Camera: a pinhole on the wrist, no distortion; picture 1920 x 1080 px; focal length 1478.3 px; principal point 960.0 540.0 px. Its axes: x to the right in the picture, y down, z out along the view. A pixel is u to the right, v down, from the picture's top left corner.
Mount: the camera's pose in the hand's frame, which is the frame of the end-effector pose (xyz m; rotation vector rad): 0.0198 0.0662 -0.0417 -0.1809 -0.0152 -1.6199
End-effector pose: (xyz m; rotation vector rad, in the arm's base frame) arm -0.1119 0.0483 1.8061 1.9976 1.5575 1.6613
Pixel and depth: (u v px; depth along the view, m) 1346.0 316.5 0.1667
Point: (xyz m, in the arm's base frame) 0.0161 0.0992 1.7900
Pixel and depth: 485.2 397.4 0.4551
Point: 0.3554 0.1386 1.8430
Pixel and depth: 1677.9 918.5 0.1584
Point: -0.0235 0.1581 1.8118
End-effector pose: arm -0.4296 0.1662 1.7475 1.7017 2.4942 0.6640
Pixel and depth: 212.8 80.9 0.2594
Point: -0.1587 0.2784 1.6425
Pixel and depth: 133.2 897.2 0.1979
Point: -0.2565 0.3528 1.7173
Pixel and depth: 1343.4 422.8 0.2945
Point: -0.3431 0.2799 1.5261
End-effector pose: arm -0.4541 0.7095 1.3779 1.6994 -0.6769 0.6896
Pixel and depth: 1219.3 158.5 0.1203
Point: -0.4908 0.6158 1.4010
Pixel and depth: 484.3 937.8 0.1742
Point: -0.4877 0.5572 1.5082
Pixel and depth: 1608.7 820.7 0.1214
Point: -0.4302 0.6189 1.4177
